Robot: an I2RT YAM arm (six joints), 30 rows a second.
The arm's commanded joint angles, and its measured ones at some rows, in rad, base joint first. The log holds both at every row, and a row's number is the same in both.
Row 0, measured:
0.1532, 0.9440, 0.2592, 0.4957, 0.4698, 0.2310
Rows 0 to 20, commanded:
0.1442, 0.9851, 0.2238, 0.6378, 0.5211, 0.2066
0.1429, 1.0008, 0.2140, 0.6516, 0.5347, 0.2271
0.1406, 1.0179, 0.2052, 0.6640, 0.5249, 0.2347
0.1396, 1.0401, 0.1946, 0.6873, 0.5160, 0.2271
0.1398, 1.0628, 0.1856, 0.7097, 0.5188, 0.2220
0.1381, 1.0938, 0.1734, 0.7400, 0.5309, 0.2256
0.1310, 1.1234, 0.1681, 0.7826, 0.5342, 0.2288
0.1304, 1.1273, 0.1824, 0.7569, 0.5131, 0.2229
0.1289, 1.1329, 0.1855, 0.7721, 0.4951, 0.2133
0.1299, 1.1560, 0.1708, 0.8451, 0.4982, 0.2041
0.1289, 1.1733, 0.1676, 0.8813, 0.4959, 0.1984
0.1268, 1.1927, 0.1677, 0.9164, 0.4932, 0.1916
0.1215, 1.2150, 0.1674, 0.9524, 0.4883, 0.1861
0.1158, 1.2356, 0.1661, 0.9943, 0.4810, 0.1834
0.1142, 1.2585, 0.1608, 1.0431, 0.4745, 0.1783
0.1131, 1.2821, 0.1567, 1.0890, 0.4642, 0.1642
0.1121, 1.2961, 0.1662, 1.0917, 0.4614, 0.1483
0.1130, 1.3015, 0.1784, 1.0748, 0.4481, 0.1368
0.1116, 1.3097, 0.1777, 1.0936, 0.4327, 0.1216
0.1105, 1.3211, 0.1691, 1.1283, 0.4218, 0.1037
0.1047, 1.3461, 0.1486, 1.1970, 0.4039, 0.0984
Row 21, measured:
0.1139, 1.3178, 0.1673, 1.0412, 0.4480, 0.1486
